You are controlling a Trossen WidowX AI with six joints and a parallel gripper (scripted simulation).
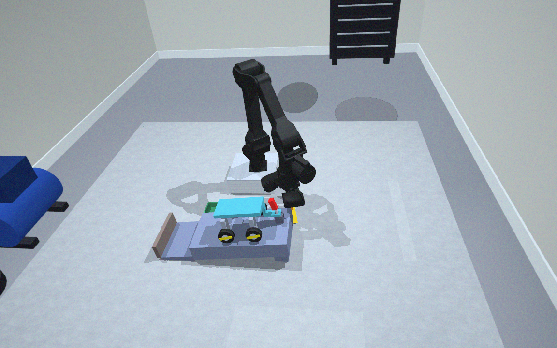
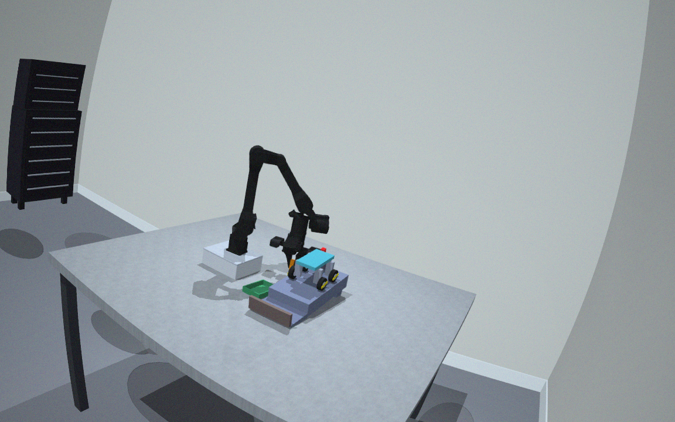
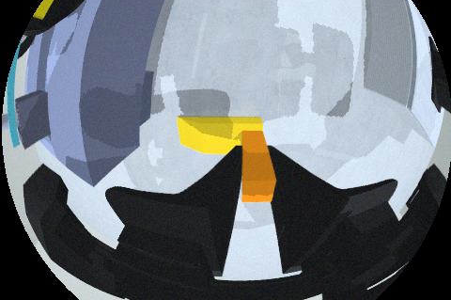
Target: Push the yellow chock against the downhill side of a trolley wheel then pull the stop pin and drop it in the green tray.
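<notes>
The green tray lies 230 mm to the right of my gripper tip, 40 mm below it and 10 mm behind it. From my gripper tip the other things lie so: blue-grey ramp 150 mm to the right, 130 mm ahead, 20 mm above; red-headed stop pin 120 mm ahead, 100 mm above, 50 mm to the right; yellow chock 20 mm ahead, 10 mm below.
</notes>
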